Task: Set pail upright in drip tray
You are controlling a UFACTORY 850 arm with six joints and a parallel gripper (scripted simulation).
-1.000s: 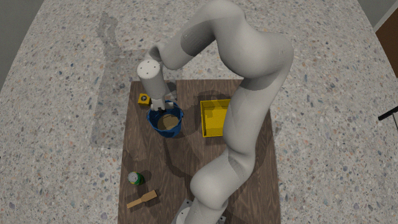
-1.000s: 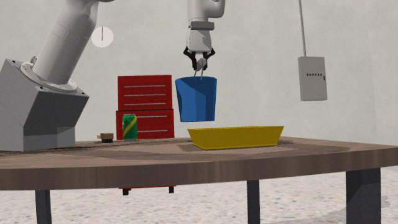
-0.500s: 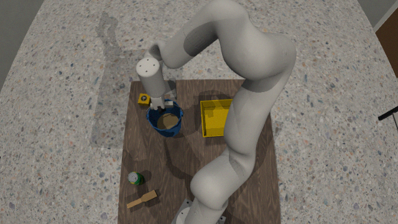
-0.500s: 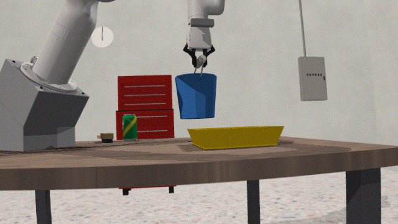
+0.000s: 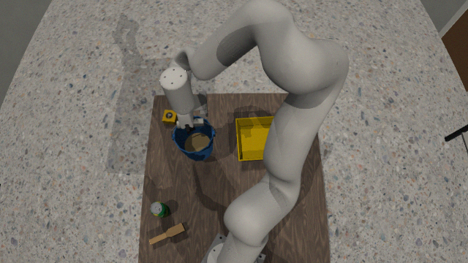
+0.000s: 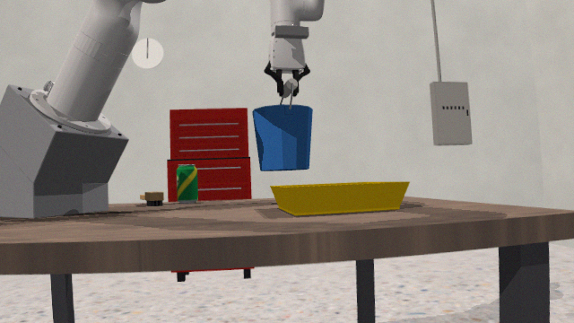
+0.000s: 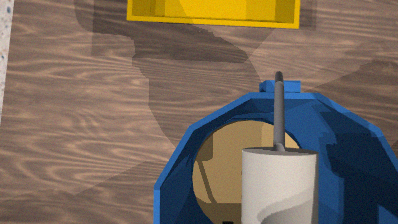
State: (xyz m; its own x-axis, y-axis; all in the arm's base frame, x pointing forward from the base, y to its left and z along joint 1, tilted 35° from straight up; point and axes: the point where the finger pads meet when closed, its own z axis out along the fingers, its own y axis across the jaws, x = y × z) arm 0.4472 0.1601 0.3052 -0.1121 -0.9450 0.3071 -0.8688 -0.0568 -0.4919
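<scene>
Now: hand 10 mm past the pail handle and 30 mm above it. Round my hand: yellow drip tray: 20 mm behind, 300 mm to the right, 310 mm below; then blue pail: 10 mm behind, 90 mm below.
</scene>
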